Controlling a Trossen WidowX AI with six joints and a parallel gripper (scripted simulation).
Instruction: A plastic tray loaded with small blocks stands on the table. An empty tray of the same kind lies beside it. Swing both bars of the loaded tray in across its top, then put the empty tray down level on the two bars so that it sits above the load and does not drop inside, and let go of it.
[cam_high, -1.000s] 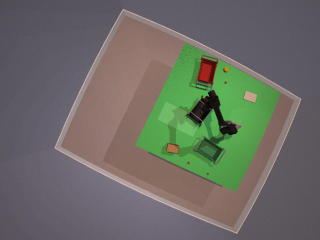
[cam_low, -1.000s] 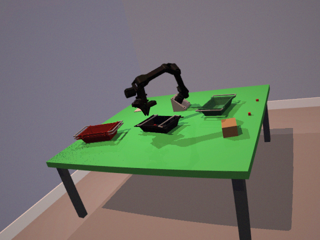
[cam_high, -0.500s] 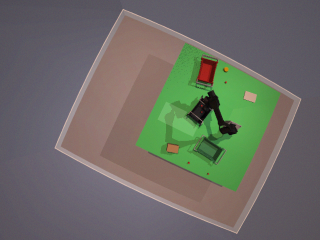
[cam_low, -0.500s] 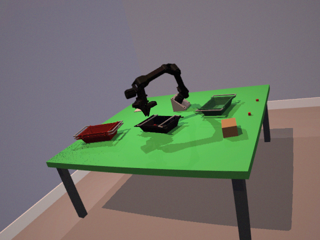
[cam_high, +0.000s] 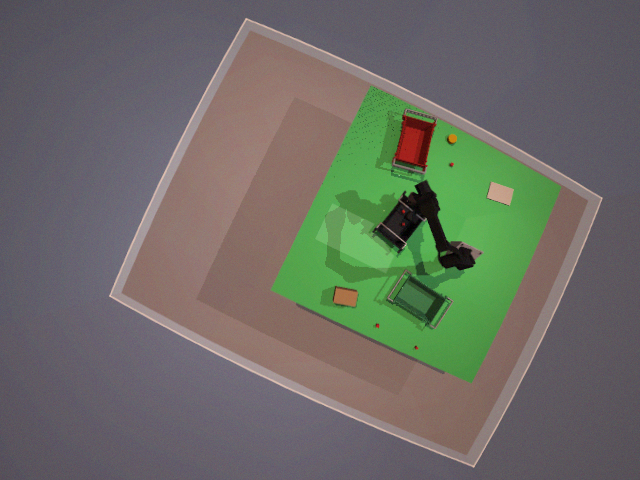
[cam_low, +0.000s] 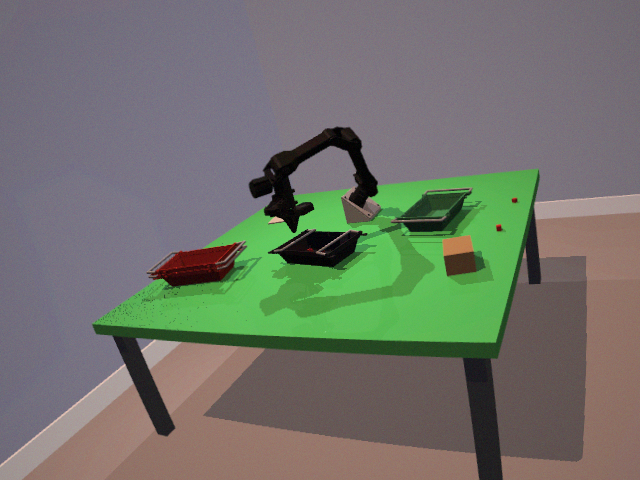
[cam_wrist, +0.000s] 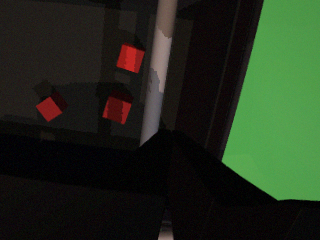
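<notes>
Now: the green tray 19 cm behind my gripper tip, 45 cm to the left of it and 4 cm below it. The rest, counted from my gripper tip: brown box: 20 cm ahead, 56 cm to the left, 6 cm below; then tan flat plate: 50 cm behind, 27 cm to the right, 9 cm below.
</notes>
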